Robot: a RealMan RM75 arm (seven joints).
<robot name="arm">
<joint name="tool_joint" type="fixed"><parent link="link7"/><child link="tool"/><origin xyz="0 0 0" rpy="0 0 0"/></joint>
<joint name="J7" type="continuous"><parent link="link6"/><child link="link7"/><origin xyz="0 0 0.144" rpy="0 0 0"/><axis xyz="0 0 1"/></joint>
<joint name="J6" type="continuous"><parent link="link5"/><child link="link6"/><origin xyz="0 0 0" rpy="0 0 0"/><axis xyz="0 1 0"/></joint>
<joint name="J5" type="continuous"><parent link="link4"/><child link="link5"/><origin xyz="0 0 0.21" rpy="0 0 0"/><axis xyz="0 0 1"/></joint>
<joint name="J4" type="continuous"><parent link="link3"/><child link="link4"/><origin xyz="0 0 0" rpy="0 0 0"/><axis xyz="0 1 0"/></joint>
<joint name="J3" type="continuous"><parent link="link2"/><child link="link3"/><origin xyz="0 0 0.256" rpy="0 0 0"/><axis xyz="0 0 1"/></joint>
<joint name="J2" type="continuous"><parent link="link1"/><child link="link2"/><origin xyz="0 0 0" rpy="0 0 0"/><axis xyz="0 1 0"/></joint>
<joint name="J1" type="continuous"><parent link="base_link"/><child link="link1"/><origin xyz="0 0 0.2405" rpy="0 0 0"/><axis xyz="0 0 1"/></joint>
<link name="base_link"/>
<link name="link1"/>
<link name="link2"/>
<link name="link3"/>
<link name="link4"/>
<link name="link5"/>
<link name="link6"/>
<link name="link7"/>
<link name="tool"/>
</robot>
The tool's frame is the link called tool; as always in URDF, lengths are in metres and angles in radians. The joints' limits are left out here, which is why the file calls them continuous.
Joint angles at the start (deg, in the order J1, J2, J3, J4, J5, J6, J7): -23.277 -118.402 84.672 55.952 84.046 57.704 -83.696
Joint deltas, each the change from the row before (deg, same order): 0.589 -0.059 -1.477 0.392 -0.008 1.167 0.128; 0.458 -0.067 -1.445 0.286 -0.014 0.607 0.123; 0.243 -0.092 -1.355 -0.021 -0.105 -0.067 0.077; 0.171 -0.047 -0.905 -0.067 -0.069 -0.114 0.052; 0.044 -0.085 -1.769 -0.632 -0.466 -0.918 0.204; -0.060 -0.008 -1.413 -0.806 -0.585 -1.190 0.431; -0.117 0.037 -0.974 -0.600 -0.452 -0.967 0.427; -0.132 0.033 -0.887 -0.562 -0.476 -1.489 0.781; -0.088 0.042 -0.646 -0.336 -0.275 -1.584 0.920
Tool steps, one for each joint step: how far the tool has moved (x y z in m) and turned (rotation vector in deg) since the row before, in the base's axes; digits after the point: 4 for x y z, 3 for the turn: -0.0023 -0.0007 0.0056 0.468 -0.829 0.224; -0.0026 0.0006 0.0056 0.854 -0.668 0.470; -0.0031 0.0022 0.0050 1.162 -0.580 0.903; -0.0026 0.0014 0.0034 0.810 -0.351 0.698; -0.0058 0.0047 0.0064 1.977 -0.771 1.882; -0.0060 0.0046 0.0054 1.933 -0.503 1.783; -0.0042 0.0036 0.0040 1.483 -0.235 1.208; -0.0046 0.0043 0.0043 1.931 0.142 1.225; -0.0042 0.0039 0.0038 1.892 0.578 0.938
